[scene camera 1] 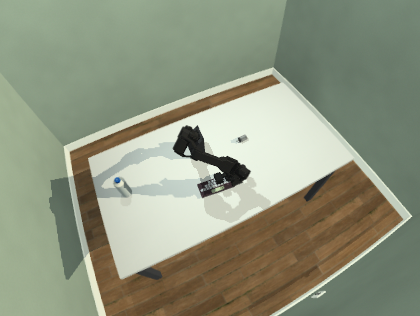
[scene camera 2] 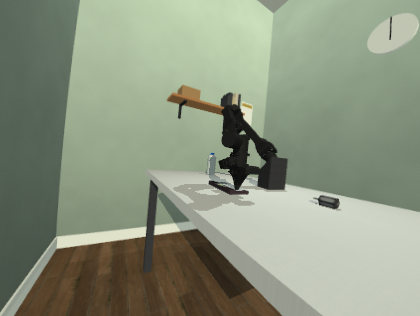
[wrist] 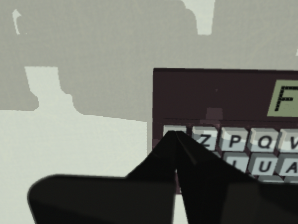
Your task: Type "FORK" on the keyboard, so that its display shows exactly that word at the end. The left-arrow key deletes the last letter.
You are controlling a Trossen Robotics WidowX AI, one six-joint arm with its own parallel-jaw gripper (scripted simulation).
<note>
In view: the gripper (scene camera 2: 236, 189).
The gripper shows as well in the wrist view (wrist: 174, 137).
</note>
